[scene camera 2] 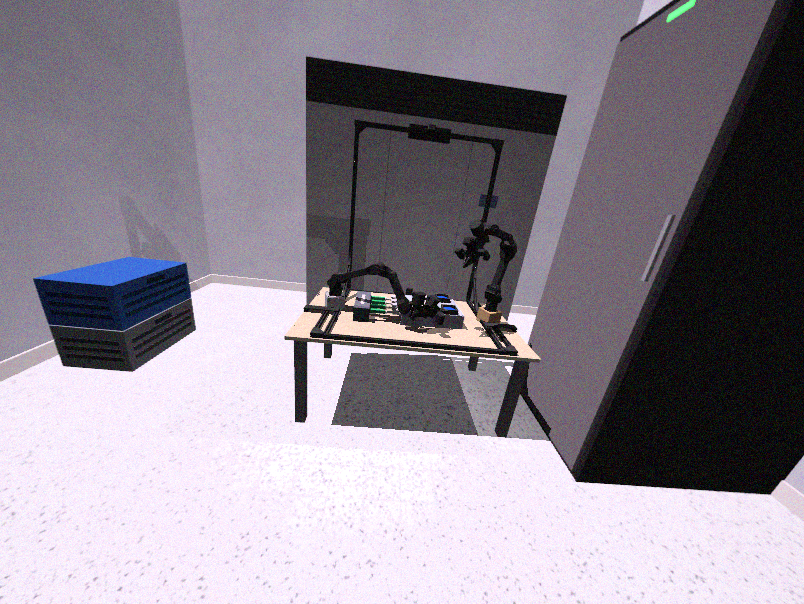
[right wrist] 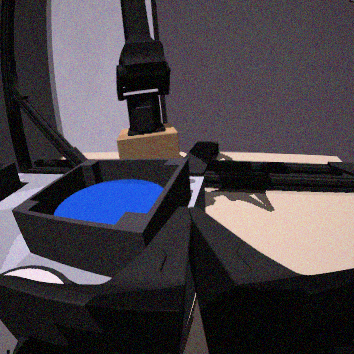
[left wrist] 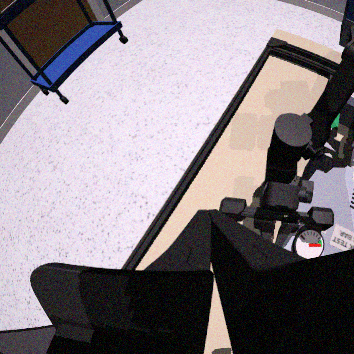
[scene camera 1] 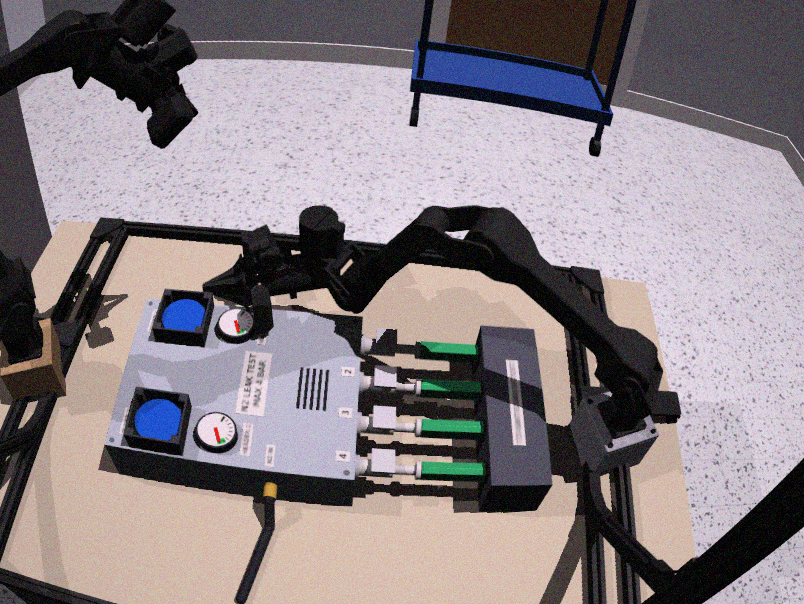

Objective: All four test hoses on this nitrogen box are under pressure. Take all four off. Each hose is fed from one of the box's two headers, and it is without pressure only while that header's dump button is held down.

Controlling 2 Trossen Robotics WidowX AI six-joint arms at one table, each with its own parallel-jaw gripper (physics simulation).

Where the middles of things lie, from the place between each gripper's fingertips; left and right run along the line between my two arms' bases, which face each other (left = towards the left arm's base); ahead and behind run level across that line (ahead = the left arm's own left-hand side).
I see the dark manifold block (scene camera 1: 514,447) 49 cm to the right of my left hand, 33 cm below it and 21 cm behind it.
The dark manifold block lies 47 cm to the right of my right hand, 13 cm behind it and 6 cm below it.
